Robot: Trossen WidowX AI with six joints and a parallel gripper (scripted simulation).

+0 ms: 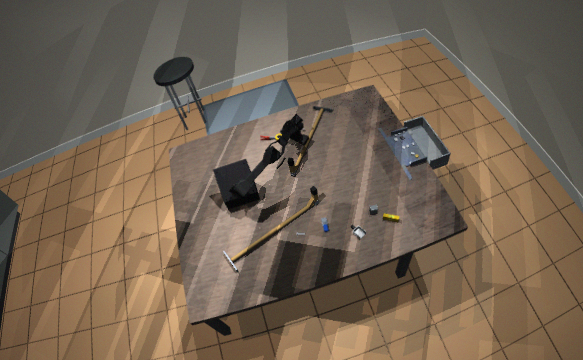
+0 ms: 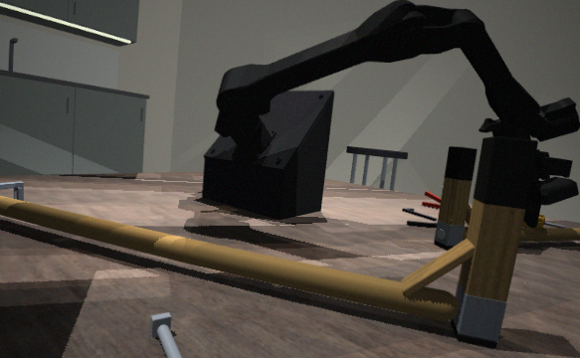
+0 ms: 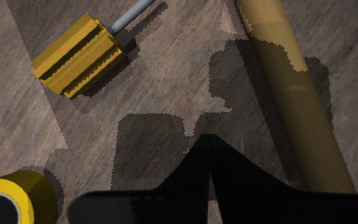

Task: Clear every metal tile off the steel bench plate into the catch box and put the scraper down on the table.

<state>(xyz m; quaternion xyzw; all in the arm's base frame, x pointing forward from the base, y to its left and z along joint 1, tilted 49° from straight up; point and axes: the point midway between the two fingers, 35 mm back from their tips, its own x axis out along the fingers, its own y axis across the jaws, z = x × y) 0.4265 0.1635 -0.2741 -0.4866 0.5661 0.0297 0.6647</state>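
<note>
Right now my gripper tip is 10 mm short of the yellow screwdriver and 100 mm to the right of it. Round my gripper tip: yellow tape ring (120 mm behind, 80 mm to the left, 10 mm below); then red-handled tool (190 mm behind, 100 mm to the left); then blue piece (30 mm behind, 640 mm to the right, 10 mm below).
</note>
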